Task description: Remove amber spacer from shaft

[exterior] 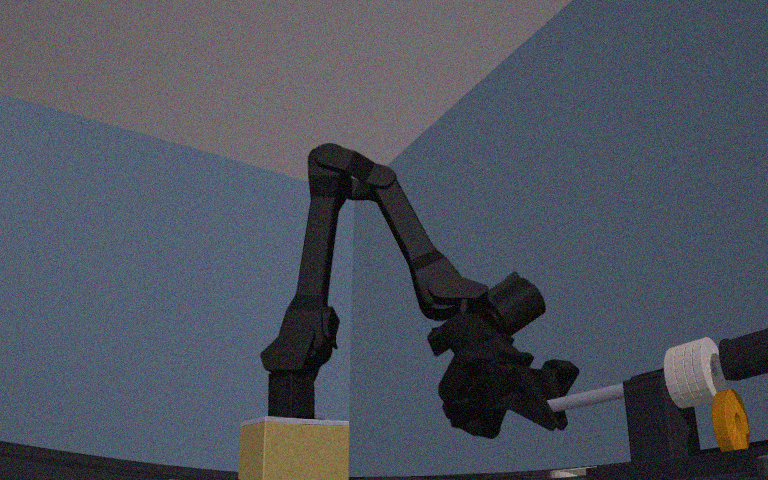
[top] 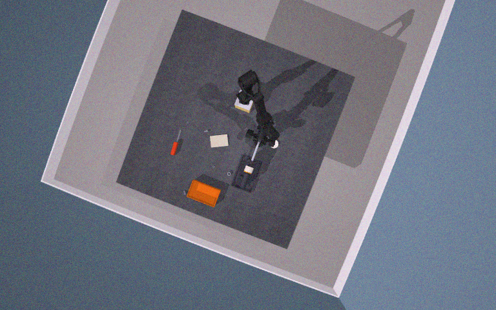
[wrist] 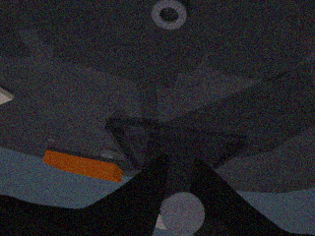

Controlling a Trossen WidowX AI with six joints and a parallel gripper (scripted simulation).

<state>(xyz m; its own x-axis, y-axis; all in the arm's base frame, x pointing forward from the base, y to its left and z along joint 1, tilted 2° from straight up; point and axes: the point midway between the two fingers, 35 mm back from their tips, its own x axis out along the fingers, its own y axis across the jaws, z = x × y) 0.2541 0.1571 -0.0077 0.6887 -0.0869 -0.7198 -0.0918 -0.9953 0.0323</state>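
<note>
Now: gripper tip 70 mm short of the pale grey shaft, 20 mm below it and 10 mm to the left of it. The rest, counted from my gripper tip: dark support block: 200 mm ahead, 20 mm to the right, 10 mm below; then white ring: 110 mm to the left, 50 mm below, 50 mm behind; then amber spacer: 180 mm ahead, 20 mm to the right, 20 mm below.
</note>
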